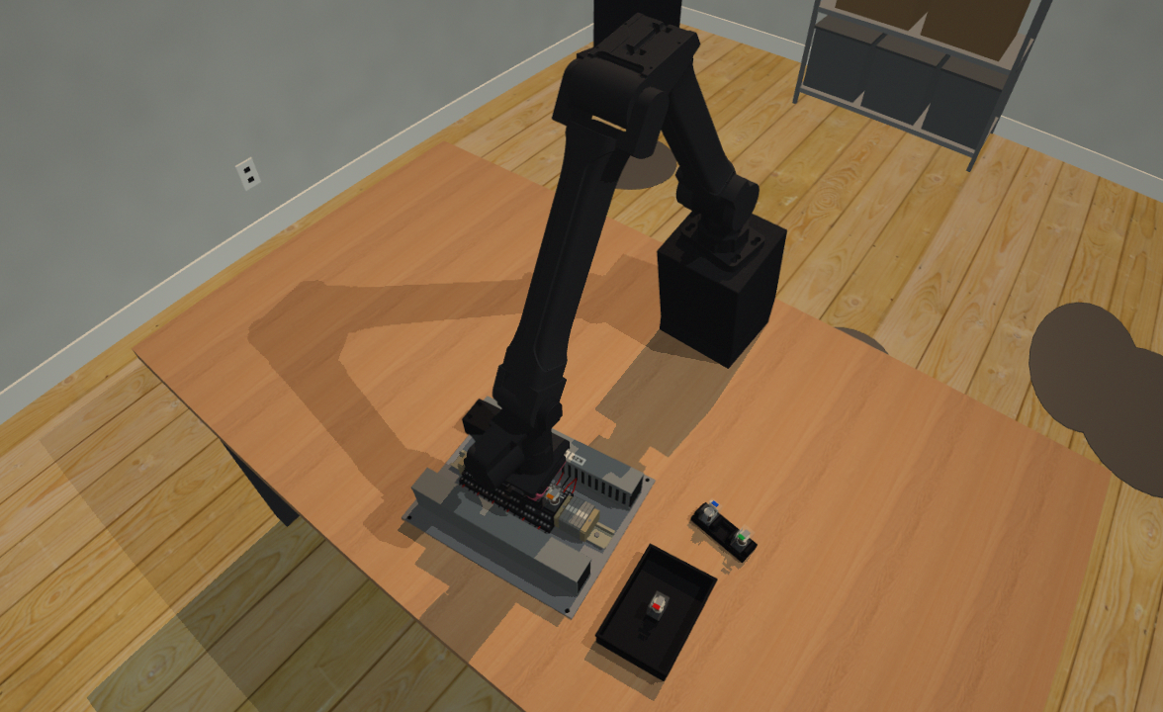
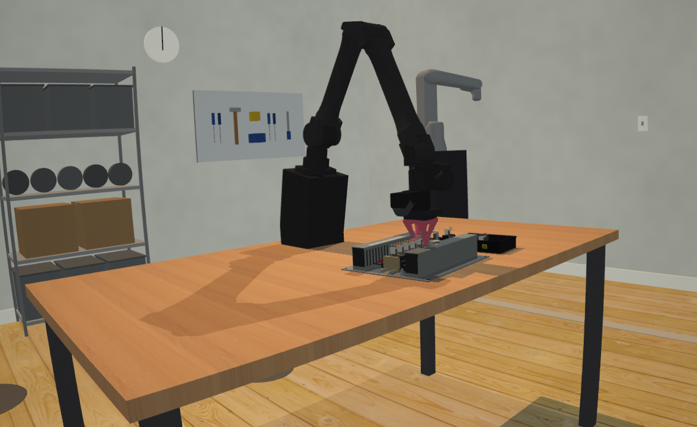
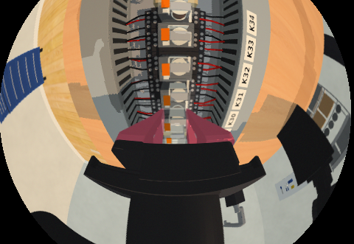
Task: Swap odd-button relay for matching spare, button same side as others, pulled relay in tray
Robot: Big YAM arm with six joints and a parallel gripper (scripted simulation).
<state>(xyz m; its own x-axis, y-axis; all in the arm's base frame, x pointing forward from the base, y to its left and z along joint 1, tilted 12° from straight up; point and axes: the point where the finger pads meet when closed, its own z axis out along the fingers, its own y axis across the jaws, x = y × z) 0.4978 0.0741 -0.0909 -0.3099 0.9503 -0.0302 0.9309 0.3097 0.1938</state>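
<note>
My hand is 50 mm above the grey relay panel, 20 mm to the left of it and 10 mm short of it. From my hand the other things lie so: blue-button relay (200 mm to the left, 180 mm behind, 30 mm below); then black tray (250 mm to the left, 40 mm below, 10 mm behind); then black spare holder (230 mm to the left, 180 mm behind, 50 mm below).
</note>
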